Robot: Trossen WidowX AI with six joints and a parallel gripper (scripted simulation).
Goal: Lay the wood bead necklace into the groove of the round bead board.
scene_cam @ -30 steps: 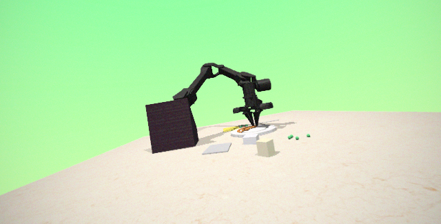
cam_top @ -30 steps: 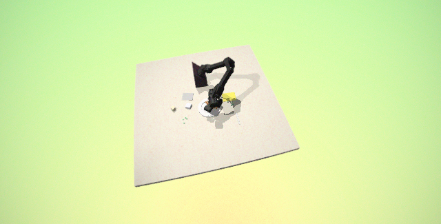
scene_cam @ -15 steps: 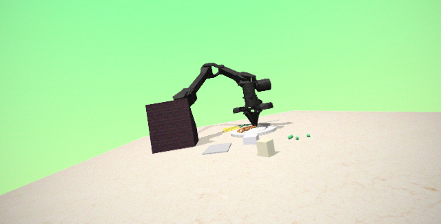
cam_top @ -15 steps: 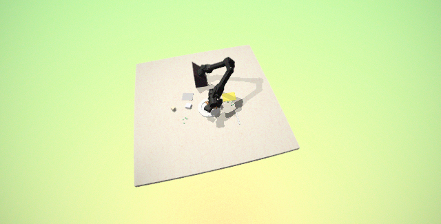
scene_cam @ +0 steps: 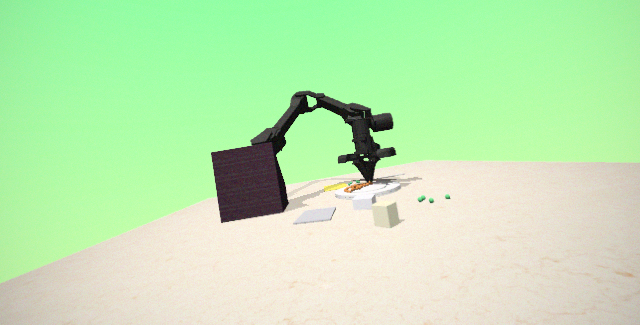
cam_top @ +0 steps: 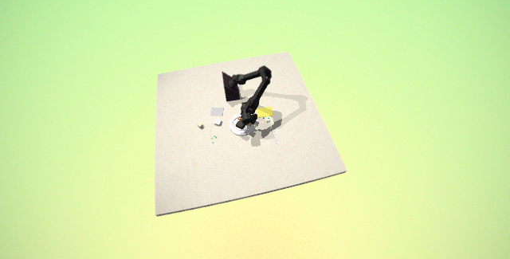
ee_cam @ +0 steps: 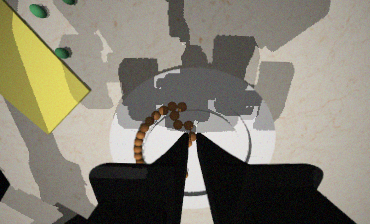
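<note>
Right now my gripper tip is 30 mm to the left of the round white bead board, 20 mm past it and 10 mm above it. Round my gripper tip: thin white strip: 200 mm to the left, 130 mm ahead, 20 mm below; yellow card: 160 mm to the left, 110 mm behind, 20 mm below; grey flat plate: 210 mm to the right, 180 mm behind, 20 mm below.
</note>
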